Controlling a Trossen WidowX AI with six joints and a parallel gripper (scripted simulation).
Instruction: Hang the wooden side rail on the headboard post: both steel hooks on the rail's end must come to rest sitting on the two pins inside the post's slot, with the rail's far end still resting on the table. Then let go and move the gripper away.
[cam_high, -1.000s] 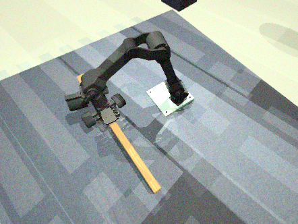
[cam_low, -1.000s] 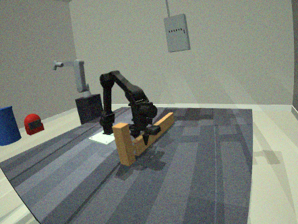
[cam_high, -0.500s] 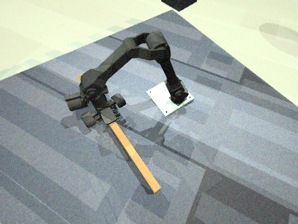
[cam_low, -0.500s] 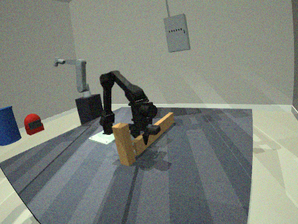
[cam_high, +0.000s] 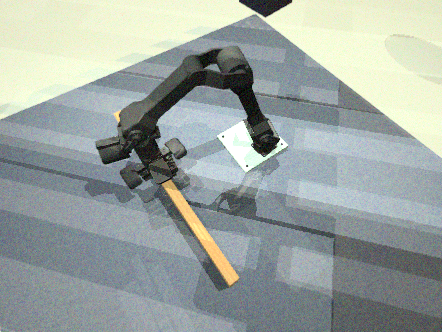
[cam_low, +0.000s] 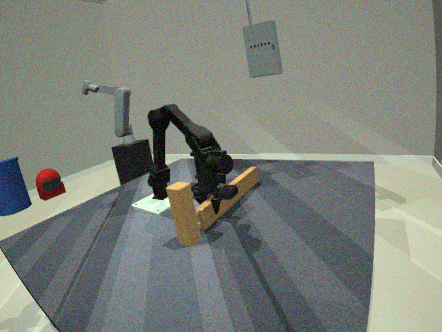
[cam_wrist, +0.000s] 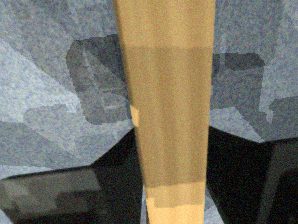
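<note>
Now: gripper tip 1 cm past the headboard post, 13 cm to the left of it and 6 cm below it.
</note>
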